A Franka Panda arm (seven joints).
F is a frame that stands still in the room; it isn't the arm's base.
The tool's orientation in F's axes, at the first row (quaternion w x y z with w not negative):
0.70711, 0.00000, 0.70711, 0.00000
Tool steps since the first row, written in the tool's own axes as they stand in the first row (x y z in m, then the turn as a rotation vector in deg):
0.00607, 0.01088, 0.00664, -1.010, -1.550, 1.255
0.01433, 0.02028, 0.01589, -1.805, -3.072, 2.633
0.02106, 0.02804, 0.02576, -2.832, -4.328, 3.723
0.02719, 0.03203, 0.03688, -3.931, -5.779, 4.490
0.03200, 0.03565, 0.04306, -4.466, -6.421, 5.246
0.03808, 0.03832, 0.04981, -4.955, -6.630, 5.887
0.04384, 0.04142, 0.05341, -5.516, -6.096, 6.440
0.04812, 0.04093, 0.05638, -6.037, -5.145, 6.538
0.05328, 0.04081, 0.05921, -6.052, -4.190, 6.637
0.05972, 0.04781, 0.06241, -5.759, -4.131, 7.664
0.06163, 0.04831, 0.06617, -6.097, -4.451, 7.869
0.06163, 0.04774, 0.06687, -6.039, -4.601, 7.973
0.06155, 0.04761, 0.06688, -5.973, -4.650, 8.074
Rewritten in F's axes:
0.00664, 0.01088, -0.00607, 1.255, -1.550, 1.010
0.01589, 0.02028, -0.01433, 2.633, -3.072, 1.805
0.02576, 0.02804, -0.02106, 3.723, -4.328, 2.832
0.03688, 0.03203, -0.02719, 4.490, -5.779, 3.931
0.04306, 0.03565, -0.03200, 5.246, -6.421, 4.466
0.04981, 0.03832, -0.03808, 5.887, -6.630, 4.955
0.05341, 0.04142, -0.04384, 6.440, -6.096, 5.516
0.05638, 0.04093, -0.04812, 6.538, -5.145, 6.037
0.05921, 0.04081, -0.05328, 6.637, -4.190, 6.052
0.06241, 0.04781, -0.05972, 7.664, -4.131, 5.759
0.06617, 0.04831, -0.06163, 7.869, -4.451, 6.097
0.06687, 0.04774, -0.06163, 7.973, -4.601, 6.039
0.06688, 0.04761, -0.06155, 8.074, -4.650, 5.973

